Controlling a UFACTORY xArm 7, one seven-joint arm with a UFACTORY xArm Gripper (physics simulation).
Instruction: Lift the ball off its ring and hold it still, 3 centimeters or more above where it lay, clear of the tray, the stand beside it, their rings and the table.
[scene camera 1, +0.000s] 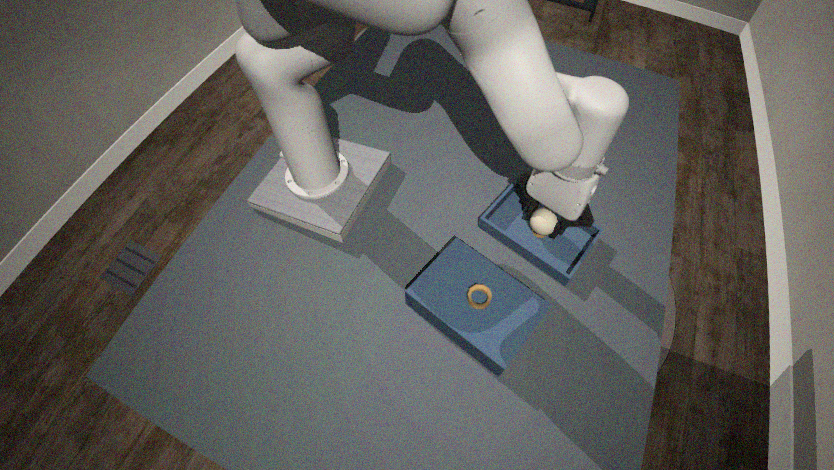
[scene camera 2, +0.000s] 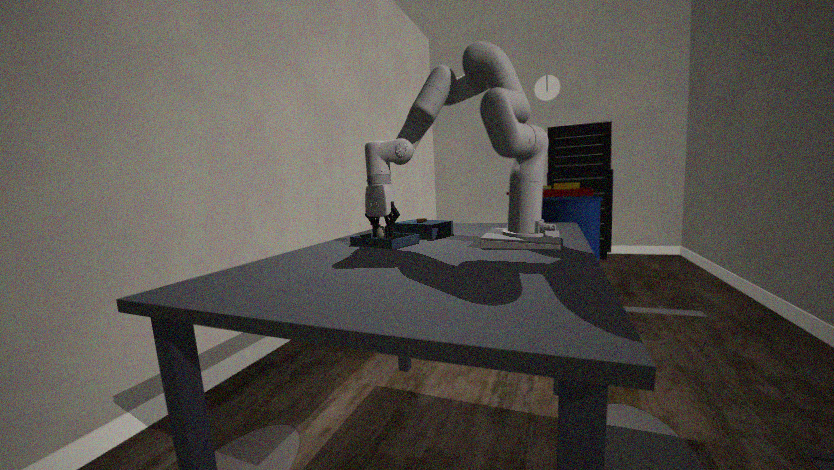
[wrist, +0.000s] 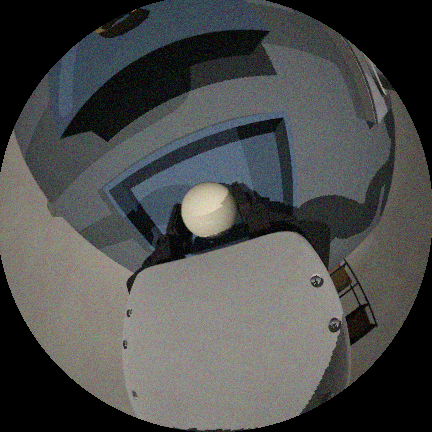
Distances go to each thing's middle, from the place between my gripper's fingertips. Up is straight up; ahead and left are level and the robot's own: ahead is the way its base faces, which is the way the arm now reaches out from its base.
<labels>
I see the shallow blue tray (scene camera 1: 504, 220) 10 mm below my hand. From my hand the other things lie so: cream ball (wrist: 208, 209) 10 mm above; then blue stand (scene camera 1: 488, 313) 20 mm behind, 200 mm to the right, 10 mm above.
</labels>
